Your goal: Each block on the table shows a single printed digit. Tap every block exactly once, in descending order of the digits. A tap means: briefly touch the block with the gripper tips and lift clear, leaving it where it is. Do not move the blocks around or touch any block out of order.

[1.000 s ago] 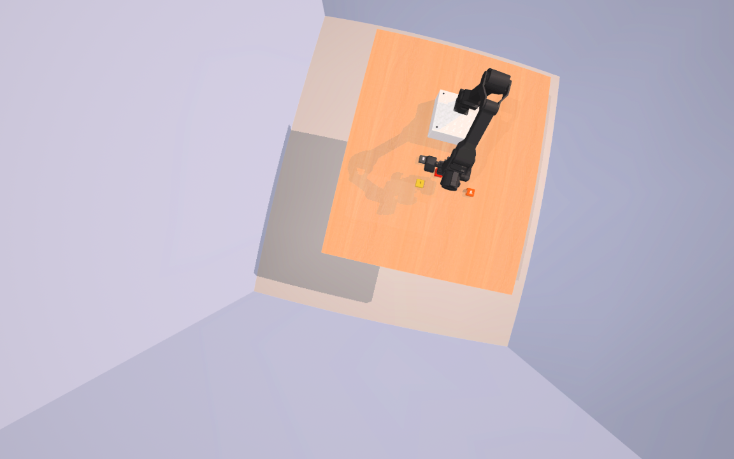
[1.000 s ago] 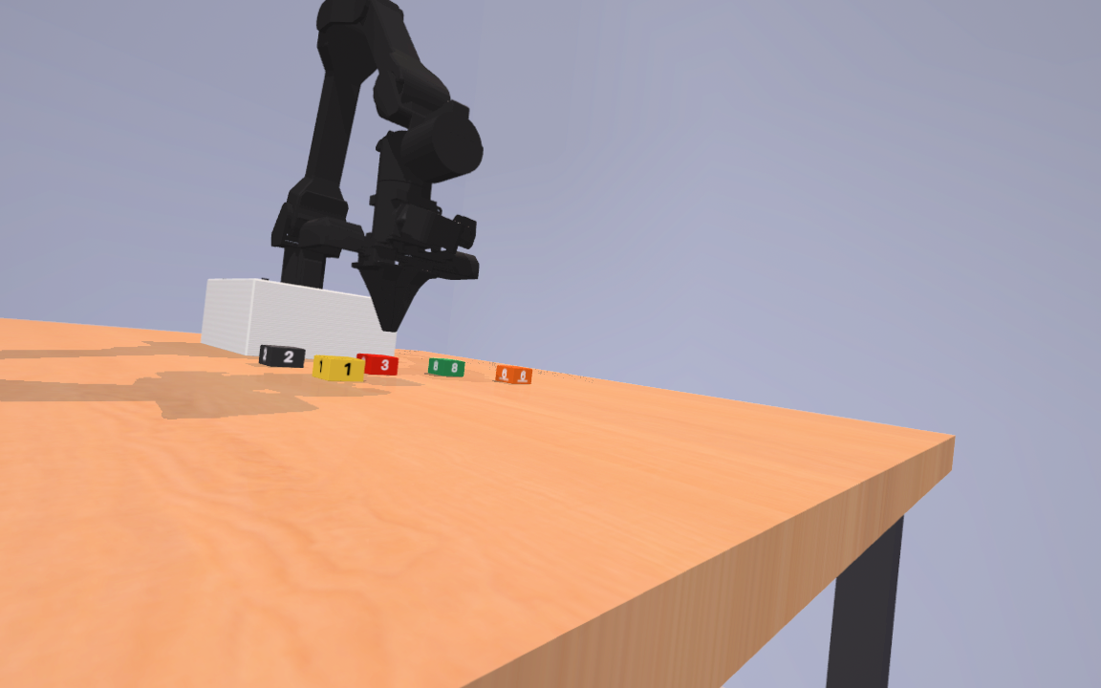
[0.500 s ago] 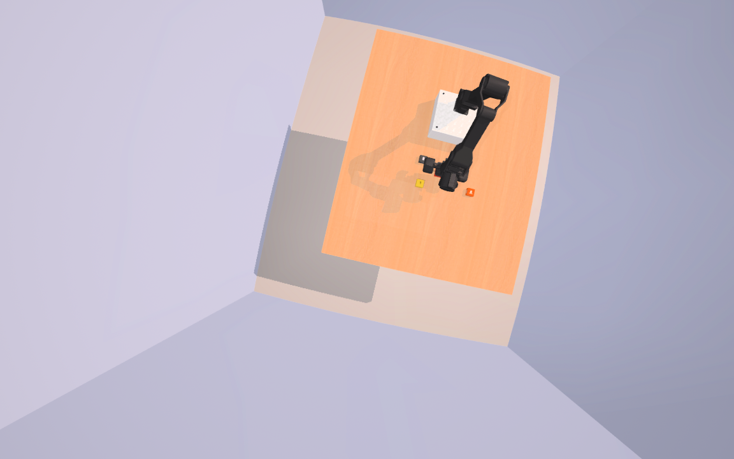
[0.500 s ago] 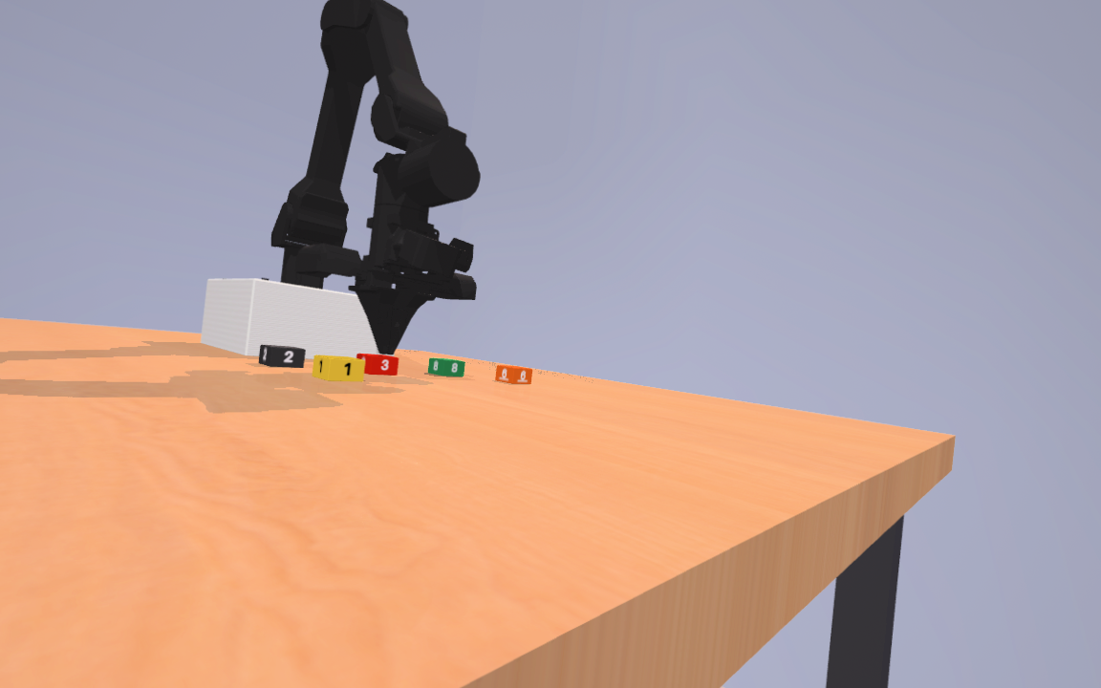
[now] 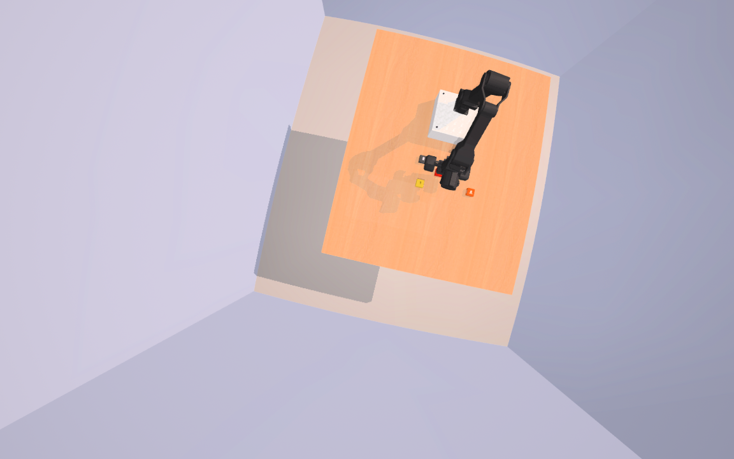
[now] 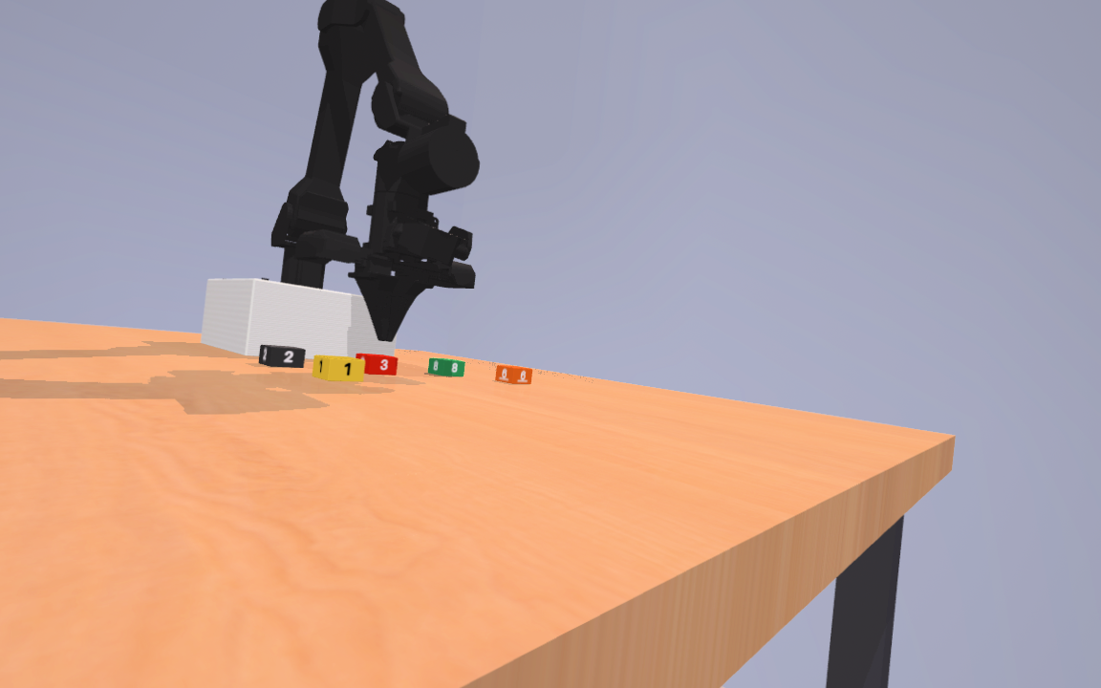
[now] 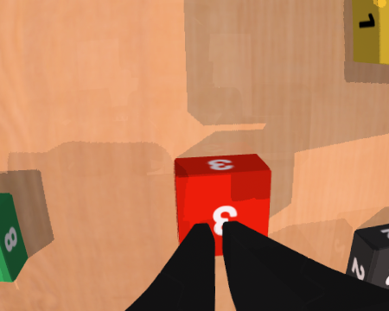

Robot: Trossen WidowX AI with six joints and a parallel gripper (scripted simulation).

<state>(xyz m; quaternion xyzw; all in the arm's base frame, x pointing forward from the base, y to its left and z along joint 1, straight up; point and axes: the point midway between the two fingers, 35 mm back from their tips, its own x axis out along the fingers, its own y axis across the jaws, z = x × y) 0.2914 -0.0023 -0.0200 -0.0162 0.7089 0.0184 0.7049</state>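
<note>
The red block is 3 cm below my gripper tip and 1 cm to the right of it. Round my gripper tip: green block (9 cm to the left, 3 cm below, 2 cm behind); then yellow block (8 cm to the right, 7 cm ahead, 3 cm below); then black block (9 cm to the right, 4 cm behind, 3 cm below).
</note>
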